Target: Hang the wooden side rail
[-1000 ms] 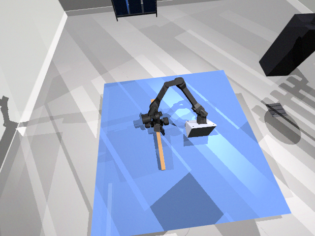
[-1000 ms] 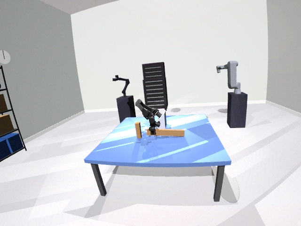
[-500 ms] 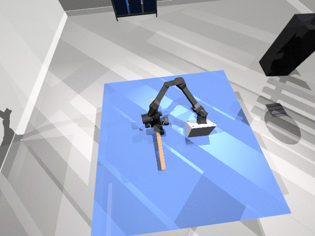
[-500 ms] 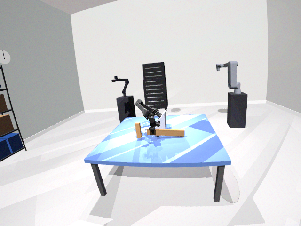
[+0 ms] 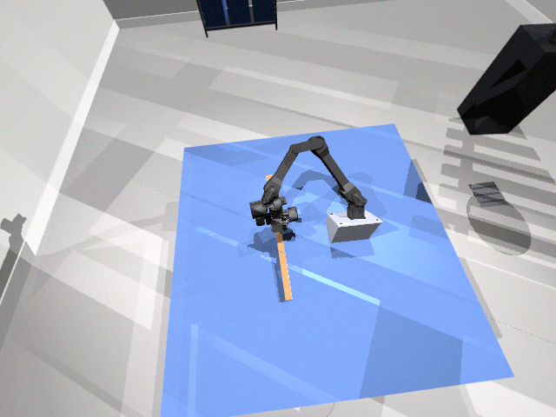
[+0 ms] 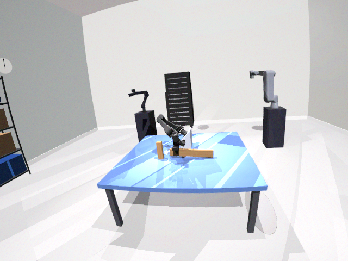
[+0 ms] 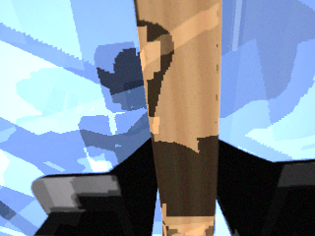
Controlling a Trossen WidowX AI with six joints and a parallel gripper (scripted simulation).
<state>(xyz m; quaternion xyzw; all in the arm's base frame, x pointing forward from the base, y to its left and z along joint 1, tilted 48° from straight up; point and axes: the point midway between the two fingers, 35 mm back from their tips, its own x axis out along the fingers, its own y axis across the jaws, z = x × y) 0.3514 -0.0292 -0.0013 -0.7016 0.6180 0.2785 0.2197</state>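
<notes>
Now: gripper tip 2 cm short of the headboard post, 16 cm to the left of it and 4 cm below it.
</notes>
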